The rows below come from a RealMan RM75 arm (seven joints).
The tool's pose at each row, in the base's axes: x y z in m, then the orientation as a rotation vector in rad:
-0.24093, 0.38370, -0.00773, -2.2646, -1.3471, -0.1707
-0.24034, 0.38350, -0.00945, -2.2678, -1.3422, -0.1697
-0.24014, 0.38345, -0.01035, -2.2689, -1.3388, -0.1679
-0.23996, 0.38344, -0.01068, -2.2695, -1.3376, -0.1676
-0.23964, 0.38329, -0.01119, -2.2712, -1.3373, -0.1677
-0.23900, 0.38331, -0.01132, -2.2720, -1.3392, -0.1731
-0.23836, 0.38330, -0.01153, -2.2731, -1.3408, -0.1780
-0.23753, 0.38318, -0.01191, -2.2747, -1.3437, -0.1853
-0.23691, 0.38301, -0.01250, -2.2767, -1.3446, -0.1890
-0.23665, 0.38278, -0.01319, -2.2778, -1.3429, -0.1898
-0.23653, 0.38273, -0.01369, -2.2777, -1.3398, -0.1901
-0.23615, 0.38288, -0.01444, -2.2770, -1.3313, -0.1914
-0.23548, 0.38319, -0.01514, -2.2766, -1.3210, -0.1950
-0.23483, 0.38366, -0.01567, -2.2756, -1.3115, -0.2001
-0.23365, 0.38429, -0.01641, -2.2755, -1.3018, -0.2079
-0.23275, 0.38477, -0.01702, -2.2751, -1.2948, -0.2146
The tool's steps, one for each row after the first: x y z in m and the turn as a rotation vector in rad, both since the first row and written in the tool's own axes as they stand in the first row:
-0.00046, 0.00118, 0.00132, -0.0006, 0.0001, 0.0043
-0.00071, 0.00169, 0.00205, 0.0003, -0.0001, 0.0072
-0.00075, 0.00196, 0.00230, 0.0004, 0.0000, 0.0082
-0.00088, 0.00247, 0.00263, -0.0009, -0.0006, 0.0089
-0.00059, 0.00305, 0.00266, -0.0043, 0.0015, 0.0069
-0.00035, 0.00368, 0.00275, -0.0077, 0.0033, 0.0053
-0.00016, 0.00456, 0.00291, -0.0128, 0.0057, 0.0027
-0.00019, 0.00536, 0.00325, -0.0162, 0.0067, 0.0020
-0.00048, 0.00592, 0.00371, -0.0169, 0.0074, 0.0033
-0.00063, 0.00621, 0.00410, -0.0160, 0.0088, 0.0052
-0.00058, 0.00674, 0.00477, -0.0133, 0.0132, 0.0101
-0.00025, 0.00744, 0.00543, -0.0114, 0.0195, 0.0159
0.00027, 0.00799, 0.00602, -0.0098, 0.0266, 0.0207
0.00110, 0.00901, 0.00680, -0.0101, 0.0350, 0.0254
0.00172, 0.00981, 0.00743, -0.0105, 0.0418, 0.0285

